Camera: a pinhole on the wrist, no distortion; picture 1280 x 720 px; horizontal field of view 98.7 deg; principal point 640.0 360.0 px. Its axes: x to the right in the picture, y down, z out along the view. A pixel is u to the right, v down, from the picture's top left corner.
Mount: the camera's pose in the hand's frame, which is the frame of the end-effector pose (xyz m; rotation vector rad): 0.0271 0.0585 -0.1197 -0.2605 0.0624 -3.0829
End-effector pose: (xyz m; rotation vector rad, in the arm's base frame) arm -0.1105 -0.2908 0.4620 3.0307 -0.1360 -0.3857
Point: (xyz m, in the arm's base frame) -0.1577 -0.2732 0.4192
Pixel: 965.1 584.5
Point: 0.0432 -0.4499 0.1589
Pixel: 444.1 271.0
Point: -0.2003 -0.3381 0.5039
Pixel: outside the picture
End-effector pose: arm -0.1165 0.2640 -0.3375 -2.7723 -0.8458 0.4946
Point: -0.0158 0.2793 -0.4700
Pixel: 490.8 303.8
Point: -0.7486 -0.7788 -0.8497
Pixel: outside the picture
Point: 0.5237 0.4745 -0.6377
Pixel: outside the picture
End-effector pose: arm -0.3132 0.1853 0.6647 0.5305 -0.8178 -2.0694
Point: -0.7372 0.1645 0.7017
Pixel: 459.6 665.9
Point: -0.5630 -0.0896 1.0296
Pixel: 353.5 134.8
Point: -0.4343 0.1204 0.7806
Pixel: 552.7 372.1
